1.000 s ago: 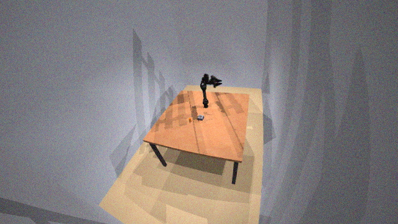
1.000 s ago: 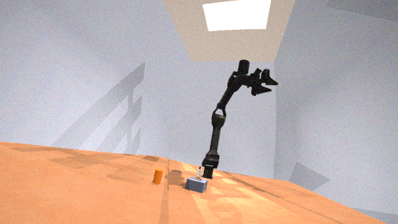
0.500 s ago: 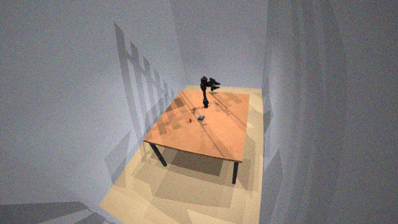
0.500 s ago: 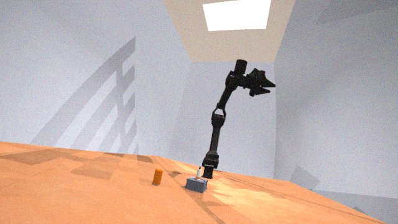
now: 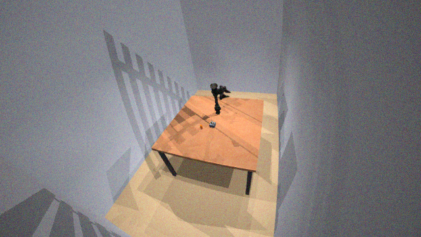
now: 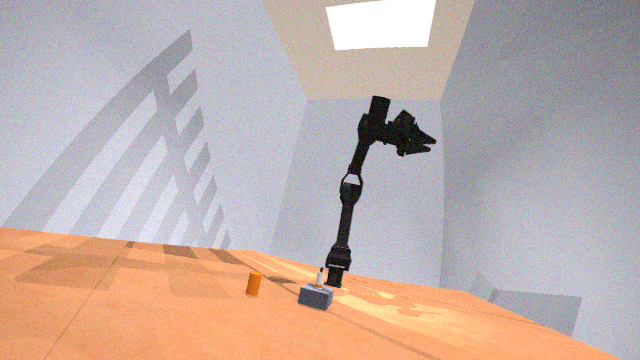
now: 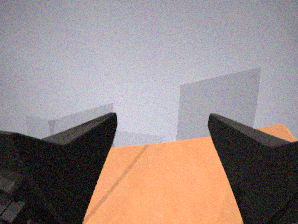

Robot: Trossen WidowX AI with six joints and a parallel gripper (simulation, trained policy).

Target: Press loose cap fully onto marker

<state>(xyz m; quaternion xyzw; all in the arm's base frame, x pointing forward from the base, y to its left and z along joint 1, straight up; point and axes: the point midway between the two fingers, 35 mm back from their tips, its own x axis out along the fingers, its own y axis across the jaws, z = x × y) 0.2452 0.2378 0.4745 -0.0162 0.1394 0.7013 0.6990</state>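
Right now my gripper tip is 120 mm short of the orange cap, 400 mm to the left of it and 440 mm above it. From my gripper tip the other things lie so: grey holder block: 40 mm ahead, 260 mm to the right, 450 mm below.
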